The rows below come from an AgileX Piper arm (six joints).
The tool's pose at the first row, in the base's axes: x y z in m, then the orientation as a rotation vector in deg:
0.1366, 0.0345, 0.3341, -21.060, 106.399, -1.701
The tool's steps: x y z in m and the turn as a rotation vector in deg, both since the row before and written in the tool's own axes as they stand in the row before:
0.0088, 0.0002, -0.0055, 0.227, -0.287, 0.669
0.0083, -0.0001, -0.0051, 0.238, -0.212, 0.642
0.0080, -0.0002, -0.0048, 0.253, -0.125, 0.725
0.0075, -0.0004, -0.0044, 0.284, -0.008, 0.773
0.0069, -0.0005, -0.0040, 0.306, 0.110, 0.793
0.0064, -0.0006, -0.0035, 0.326, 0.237, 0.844
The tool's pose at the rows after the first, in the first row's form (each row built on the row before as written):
0.1291, 0.0315, 0.3276, -20.268, 106.216, -1.402
0.1221, 0.0285, 0.3215, -19.498, 106.099, -1.145
0.1155, 0.0256, 0.3155, -18.645, 106.078, -0.861
0.1095, 0.0228, 0.3099, -17.731, 106.175, -0.592
0.1040, 0.0202, 0.3047, -16.788, 106.386, -0.348
0.0991, 0.0178, 0.2998, -15.788, 106.725, -0.106

